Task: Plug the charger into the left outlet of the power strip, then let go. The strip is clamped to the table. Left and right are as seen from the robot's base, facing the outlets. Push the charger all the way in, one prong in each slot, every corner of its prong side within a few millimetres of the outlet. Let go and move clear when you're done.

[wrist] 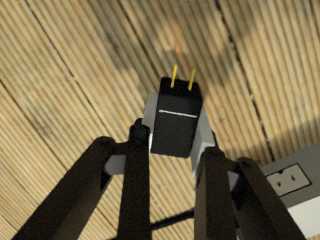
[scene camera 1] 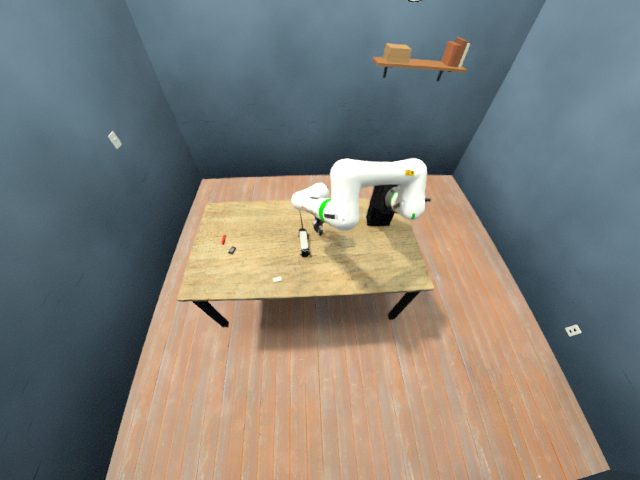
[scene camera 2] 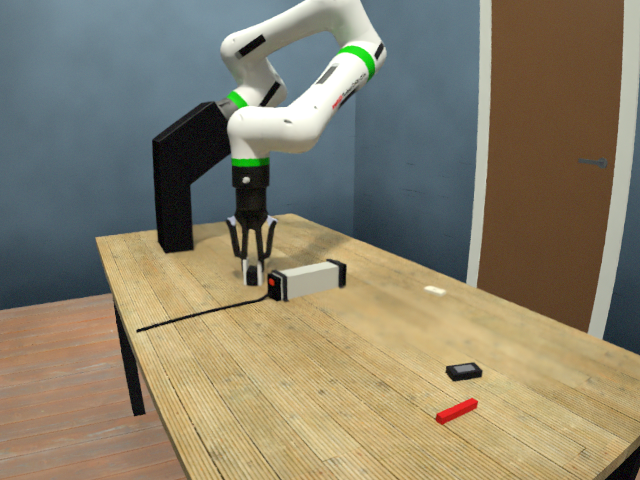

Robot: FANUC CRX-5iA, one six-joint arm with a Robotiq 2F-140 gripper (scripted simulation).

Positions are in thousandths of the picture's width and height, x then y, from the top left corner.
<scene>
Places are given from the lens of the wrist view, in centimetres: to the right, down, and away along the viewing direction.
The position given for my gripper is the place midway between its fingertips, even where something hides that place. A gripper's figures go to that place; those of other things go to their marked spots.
my gripper (wrist: 542, 469): 1, -1, 21
black charger (wrist: 561, 431): 1, -1, 17
</scene>
